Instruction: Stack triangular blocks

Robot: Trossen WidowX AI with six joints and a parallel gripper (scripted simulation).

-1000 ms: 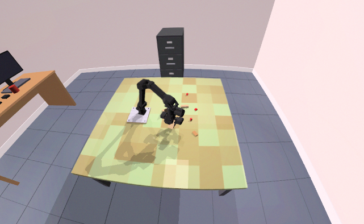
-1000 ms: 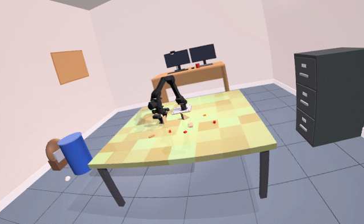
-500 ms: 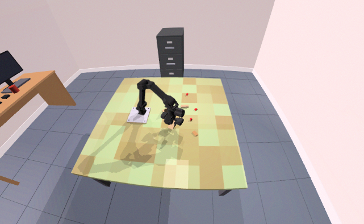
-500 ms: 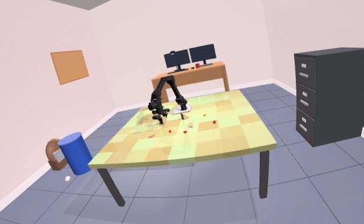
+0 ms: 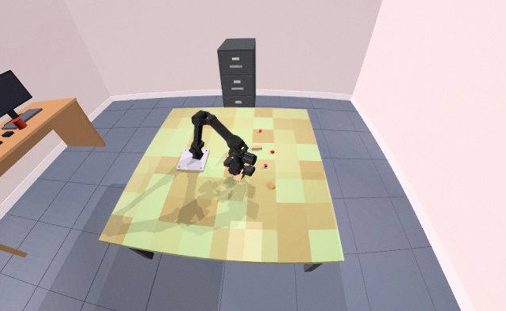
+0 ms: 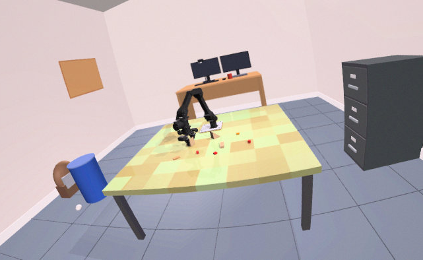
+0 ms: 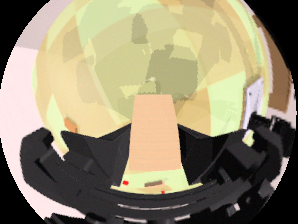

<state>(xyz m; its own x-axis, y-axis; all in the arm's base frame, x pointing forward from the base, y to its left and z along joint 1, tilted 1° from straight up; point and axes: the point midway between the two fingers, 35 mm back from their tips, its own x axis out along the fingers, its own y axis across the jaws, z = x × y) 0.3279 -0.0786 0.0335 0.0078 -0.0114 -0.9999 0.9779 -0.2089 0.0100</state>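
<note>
Now: the triangular block 1 cm above my gripper tip. The rest, counted from my gripper tip: small tan block: 26 cm to the left, 4 cm ahead.
</note>
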